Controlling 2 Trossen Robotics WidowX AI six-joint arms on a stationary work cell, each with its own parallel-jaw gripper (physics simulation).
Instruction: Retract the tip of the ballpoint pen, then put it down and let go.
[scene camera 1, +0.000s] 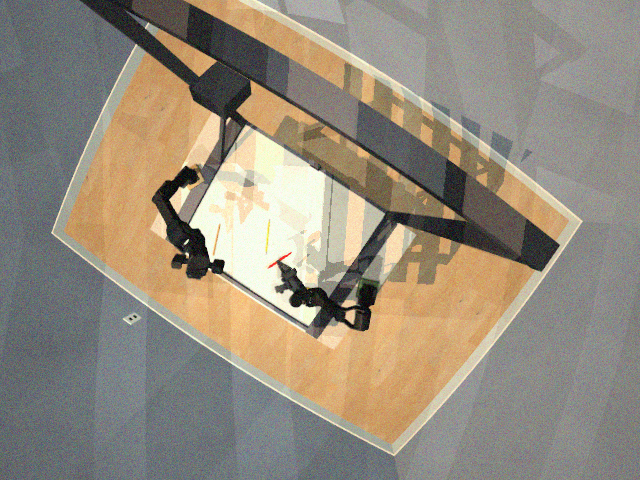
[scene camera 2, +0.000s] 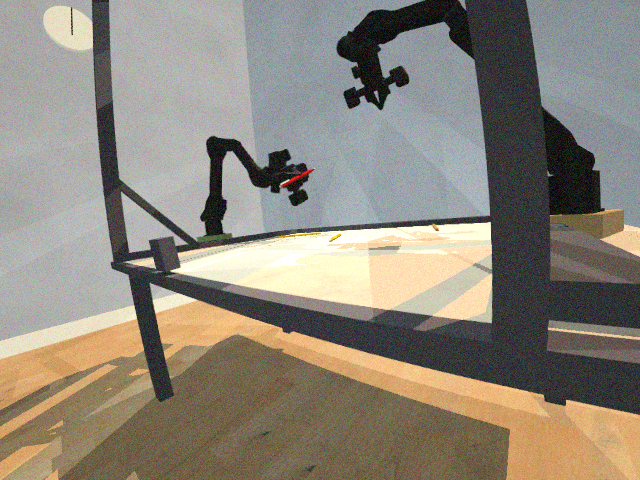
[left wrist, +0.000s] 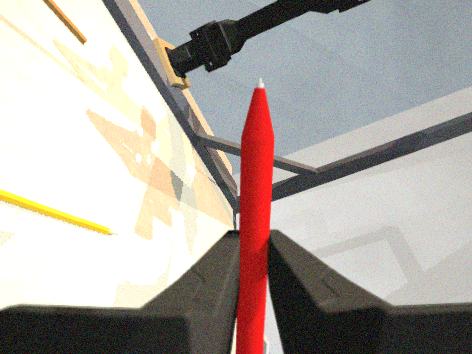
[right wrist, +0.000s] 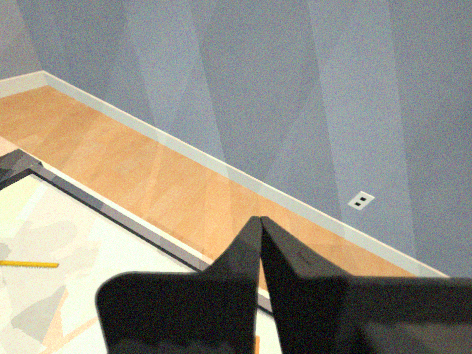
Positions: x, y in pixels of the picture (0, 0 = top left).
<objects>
My left gripper (scene camera 2: 301, 176): 79 cm from the lens. My right gripper (scene camera 2: 380, 109): 89 cm from the lens.
</objects>
